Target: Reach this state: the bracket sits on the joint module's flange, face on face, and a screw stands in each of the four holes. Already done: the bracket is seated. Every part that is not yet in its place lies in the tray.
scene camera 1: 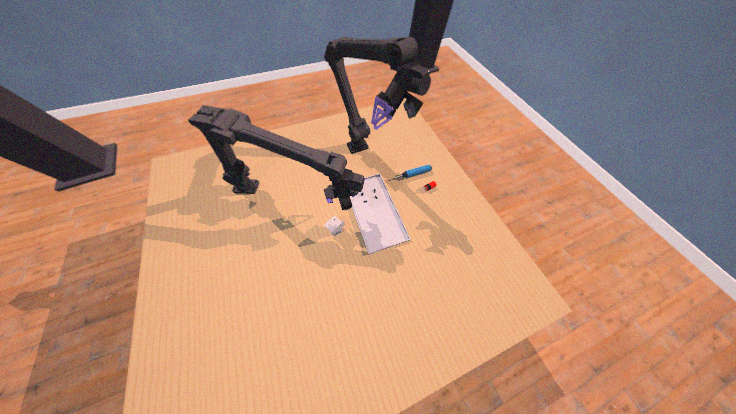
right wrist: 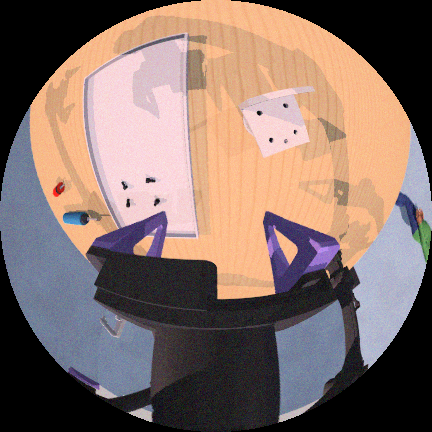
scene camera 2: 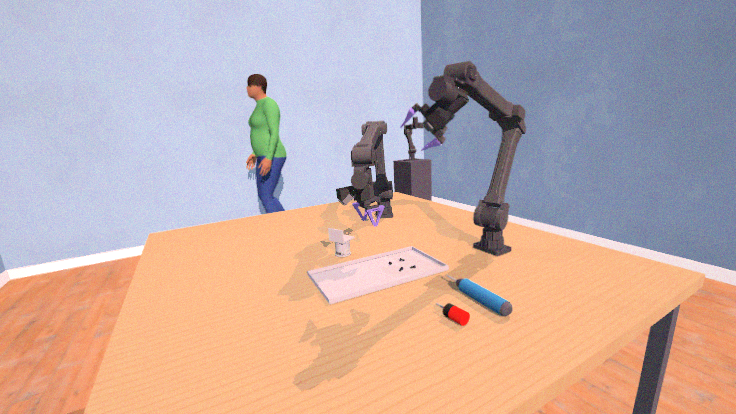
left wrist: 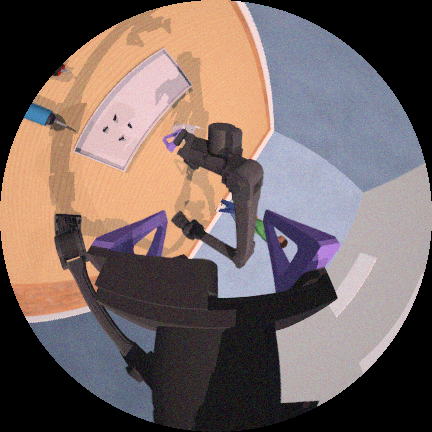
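Observation:
The white bracket sits on the small white joint module, one flap upright. Its flat face shows several dark holes; no screw is seen standing in them. Small black screws lie spread at one end of the white tray. My left gripper is open and empty, high above the table, away from the tray. My right gripper is open and empty, above the table near the bracket and tray.
A blue screwdriver and a shorter red one lie beside the tray. The right arm reaches over the tray's edge in scene camera 1. A person stands beyond the table.

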